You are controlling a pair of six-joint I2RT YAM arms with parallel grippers.
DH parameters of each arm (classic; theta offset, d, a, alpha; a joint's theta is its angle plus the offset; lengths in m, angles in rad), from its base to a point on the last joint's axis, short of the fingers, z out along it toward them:
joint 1: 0 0.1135 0.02 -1.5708
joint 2: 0 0 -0.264 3.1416
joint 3: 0.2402 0 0.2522 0
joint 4: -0.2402 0 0.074 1.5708
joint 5: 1.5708 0 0 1.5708
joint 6: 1.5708 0.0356 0 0
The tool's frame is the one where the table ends.
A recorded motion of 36 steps. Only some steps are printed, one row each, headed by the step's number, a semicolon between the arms.
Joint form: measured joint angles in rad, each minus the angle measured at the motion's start. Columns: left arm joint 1, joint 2, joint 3, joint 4, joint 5, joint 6; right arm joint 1, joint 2, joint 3, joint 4, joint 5, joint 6.
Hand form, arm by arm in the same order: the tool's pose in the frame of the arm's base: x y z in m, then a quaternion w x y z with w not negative. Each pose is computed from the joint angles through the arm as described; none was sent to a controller.
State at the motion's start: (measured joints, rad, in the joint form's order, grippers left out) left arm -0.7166 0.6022 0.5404 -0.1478 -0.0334 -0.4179; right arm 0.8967 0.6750 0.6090 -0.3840 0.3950 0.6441
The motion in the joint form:
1: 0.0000 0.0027 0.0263 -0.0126 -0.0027 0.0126; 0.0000 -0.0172 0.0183 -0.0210 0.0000 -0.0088
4: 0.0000 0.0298 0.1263 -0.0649 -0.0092 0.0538; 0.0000 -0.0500 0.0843 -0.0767 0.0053 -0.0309
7: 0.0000 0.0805 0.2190 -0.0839 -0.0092 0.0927; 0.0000 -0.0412 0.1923 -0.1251 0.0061 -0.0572
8: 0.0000 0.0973 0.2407 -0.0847 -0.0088 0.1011; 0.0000 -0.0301 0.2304 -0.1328 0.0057 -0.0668
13: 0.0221 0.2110 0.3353 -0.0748 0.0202 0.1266; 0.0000 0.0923 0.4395 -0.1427 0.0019 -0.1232
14: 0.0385 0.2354 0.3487 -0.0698 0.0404 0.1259; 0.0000 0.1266 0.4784 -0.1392 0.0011 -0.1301
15: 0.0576 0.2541 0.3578 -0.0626 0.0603 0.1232; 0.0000 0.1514 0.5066 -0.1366 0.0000 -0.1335
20: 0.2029 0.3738 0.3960 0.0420 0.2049 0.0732; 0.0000 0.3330 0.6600 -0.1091 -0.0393 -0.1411
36: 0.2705 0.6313 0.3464 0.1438 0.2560 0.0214; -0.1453 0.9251 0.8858 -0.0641 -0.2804 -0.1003
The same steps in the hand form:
1: 0.1195 -0.1024 0.2926 0.54378 0.10863 0.76602 -0.32515; 0.1072 0.1123 0.2823 0.49464 -0.00315 0.83347 0.24625
4: 0.1198 -0.1023 0.3185 0.55835 0.12104 0.75749 -0.31590; 0.1013 0.1045 0.3037 0.50990 -0.00573 0.82223 0.25281
7: 0.1240 -0.1060 0.3417 0.57192 0.13412 0.74775 -0.30949; 0.0979 0.1002 0.3341 0.52656 -0.01002 0.80877 0.26178
8: 0.1258 -0.1076 0.3468 0.57449 0.13709 0.74586 -0.30801; 0.0976 0.1000 0.3446 0.53267 -0.01160 0.80355 0.26539
13: 0.1444 -0.1196 0.3630 0.57349 0.14827 0.74680 -0.30233; 0.1058 0.1104 0.3964 0.55904 -0.02521 0.78194 0.27460
14: 0.1501 -0.1212 0.3641 0.57025 0.14867 0.74871 -0.30357; 0.1096 0.1151 0.4047 0.56188 -0.02708 0.77958 0.27534
15: 0.1554 -0.1216 0.3648 0.56836 0.14694 0.74982 -0.30519; 0.1123 0.1187 0.4105 0.56365 -0.02794 0.77785 0.27652
20: 0.1948 -0.1169 0.3666 0.56542 0.11943 0.74640 -0.33003; 0.1375 0.1523 0.4333 0.55650 -0.04330 0.77842 0.28722
36: 0.2542 -0.1303 0.2985 0.48235 0.08382 0.81272 -0.31592; 0.2737 0.2501 0.3538 0.41797 -0.06260 0.87014 0.25344

